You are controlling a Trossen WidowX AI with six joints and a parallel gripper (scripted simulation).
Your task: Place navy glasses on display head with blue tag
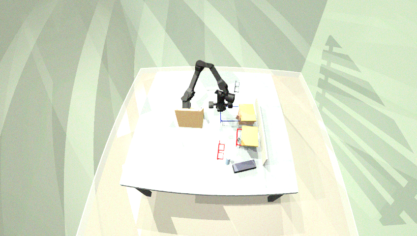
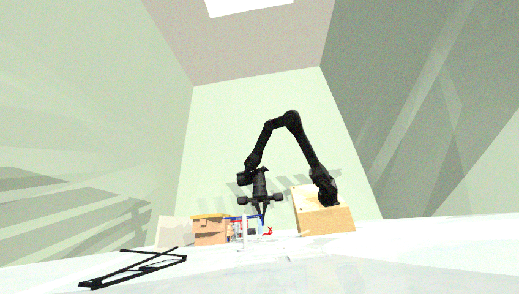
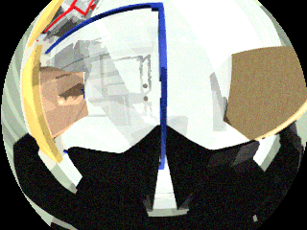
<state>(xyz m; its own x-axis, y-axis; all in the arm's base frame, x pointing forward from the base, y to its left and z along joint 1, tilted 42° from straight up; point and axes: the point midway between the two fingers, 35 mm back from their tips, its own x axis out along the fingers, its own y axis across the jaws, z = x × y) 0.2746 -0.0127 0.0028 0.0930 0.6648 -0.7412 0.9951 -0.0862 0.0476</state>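
Now: the display head 190 mm ahead of my gripper tip, 50 mm to the right of it and 10 mm below it. The rest, counted from my gripper tip: pale blue block (430 mm to the right, 30 mm ahead, 20 mm below); then tall panel (310 mm ahead, 170 mm to the right, 10 mm below); then grey post (220 mm to the left, 40 mm below, 40 mm ahead).
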